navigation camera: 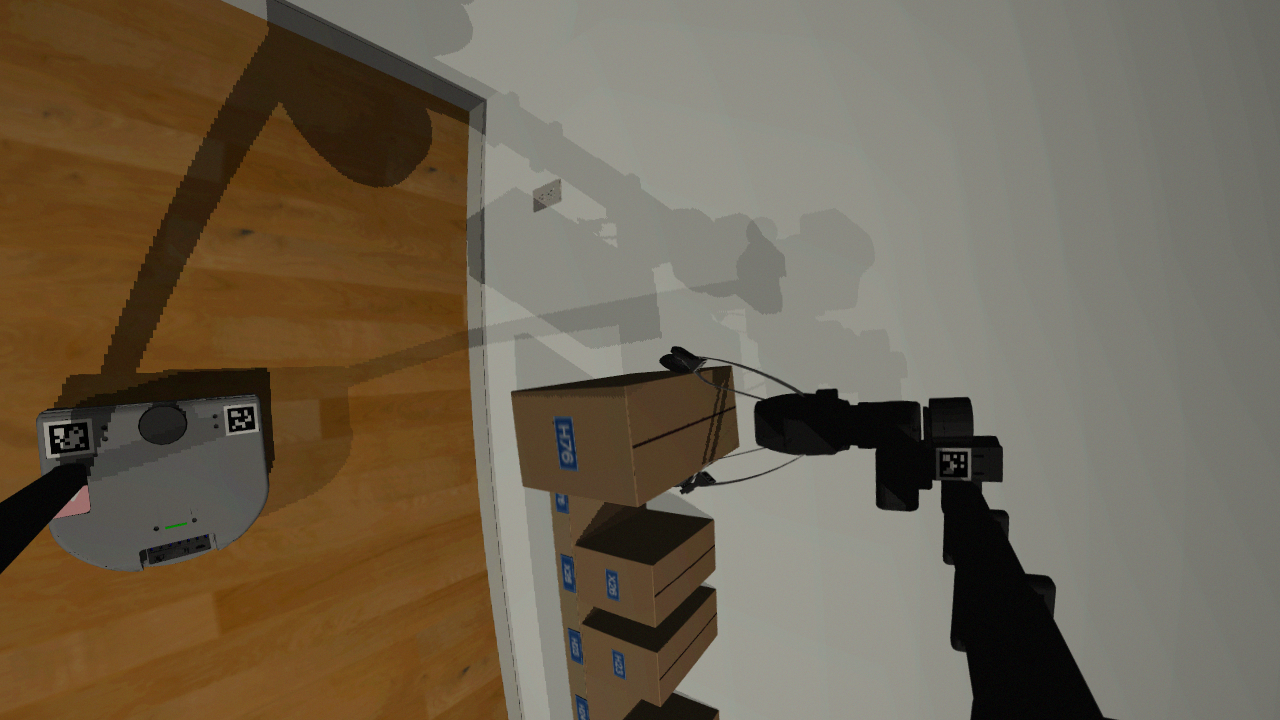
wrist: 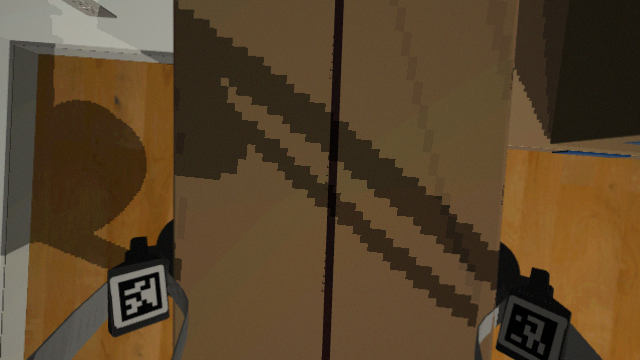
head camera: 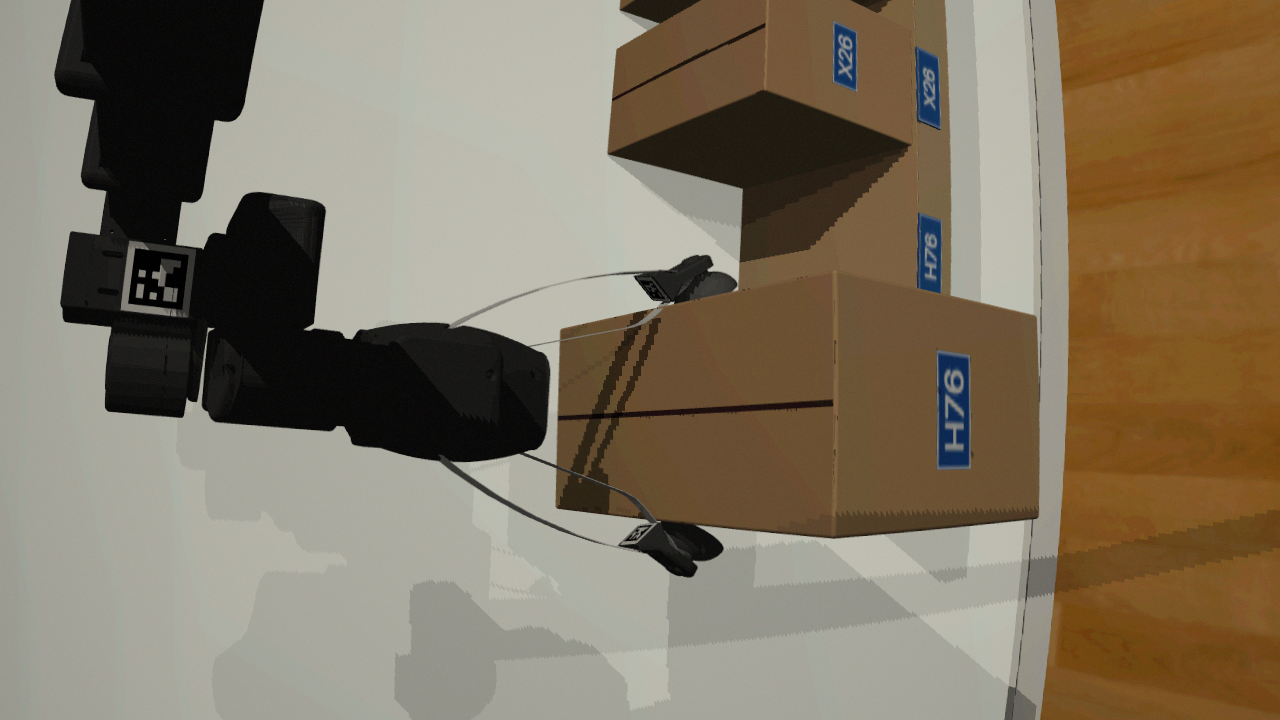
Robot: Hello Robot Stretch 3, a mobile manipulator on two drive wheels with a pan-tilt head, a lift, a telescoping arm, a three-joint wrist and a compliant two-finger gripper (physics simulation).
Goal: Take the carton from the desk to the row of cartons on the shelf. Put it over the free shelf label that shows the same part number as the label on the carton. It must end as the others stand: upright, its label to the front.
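Frame: origin at the robot's base, x ahead, y left, z up, level; millimetres.
Seen in the pictures: robot's base, origin of its link: (navigation camera: 164,422).
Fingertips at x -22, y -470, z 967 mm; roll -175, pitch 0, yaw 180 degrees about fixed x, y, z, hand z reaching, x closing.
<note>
Offsets run from my fingertips to a thing's top centre. "pt": to the spot under its first point.
My gripper (head camera: 698,407) (navigation camera: 688,420) (wrist: 334,256) is shut on the H76 carton {1 mm back, 14 mm left, 55 mm up} (head camera: 698,367) (navigation camera: 572,411) (wrist: 260,210), with one finger on each side near its top. The carton is upright, its blue H76 label {4 mm back, 139 mm left, 29 mm down} (head camera: 954,410) (navigation camera: 565,443) on the front face. The shelf (head camera: 934,170) (navigation camera: 571,608) has a blue H76 label {pt 165 mm back, 84 mm right, 297 mm down} (head camera: 930,253) on its front edge, partly hidden by the carton in the navigation view. The held carton overlaps the shelf's end in the head and navigation views, mostly to the outer side of that label. Its clearance from the shelf cannot be told.
The X26 carton {330 mm back, 212 mm right, 101 mm down} (head camera: 751,89) (navigation camera: 644,568) (wrist: 600,65) stands over the X26 shelf label {pt 326 mm back, 80 mm right, 297 mm down} (head camera: 928,87) (navigation camera: 568,573), beside the H76 place. Another carton {498 mm back, 207 mm right, 101 mm down} (navigation camera: 657,649) stands farther along the row. The wall is behind the shelf, and my base (navigation camera: 179,483) is on the wooden floor.
</note>
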